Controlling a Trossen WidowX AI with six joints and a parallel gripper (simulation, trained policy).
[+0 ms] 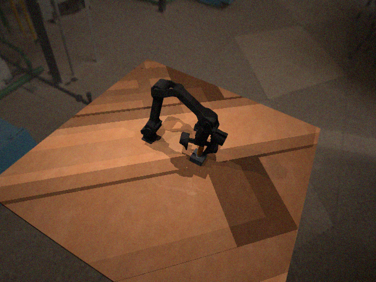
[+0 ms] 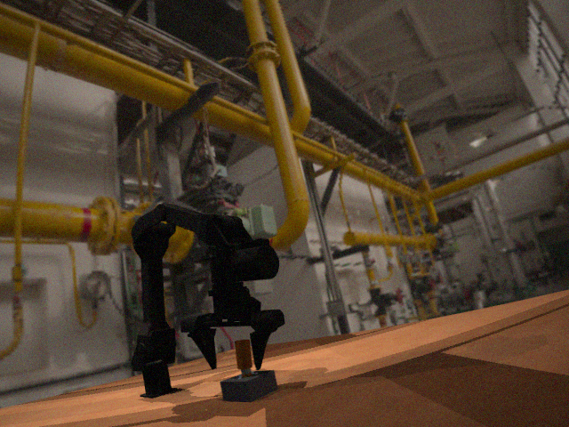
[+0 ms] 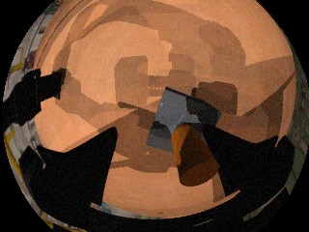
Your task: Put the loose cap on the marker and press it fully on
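Now: the orange marker 20 mm ahead of my gripper tip and 20 mm above it. The rest, counted from my gripper tip: holder block 20 mm ahead, 30 mm below; then orange cap 30 mm ahead, 30 mm above.
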